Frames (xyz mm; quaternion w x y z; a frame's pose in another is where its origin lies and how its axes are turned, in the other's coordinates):
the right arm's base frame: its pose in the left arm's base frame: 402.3 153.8 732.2 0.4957 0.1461 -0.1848 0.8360
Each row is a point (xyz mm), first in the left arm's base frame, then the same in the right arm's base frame.
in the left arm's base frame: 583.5 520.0 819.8
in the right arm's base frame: 236.7 -335.6 -77.2
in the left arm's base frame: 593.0 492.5 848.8
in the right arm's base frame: 223.4 -336.6 -38.4
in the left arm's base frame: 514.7 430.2 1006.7
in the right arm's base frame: 279.1 -266.0 125.5
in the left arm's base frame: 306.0 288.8 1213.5
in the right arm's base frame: 355.2 -53.4 360.7
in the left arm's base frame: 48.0 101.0 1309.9
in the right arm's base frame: 371.1 241.2 515.9
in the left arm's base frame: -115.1 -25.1 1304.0
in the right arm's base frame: 346.9 441.6 557.9
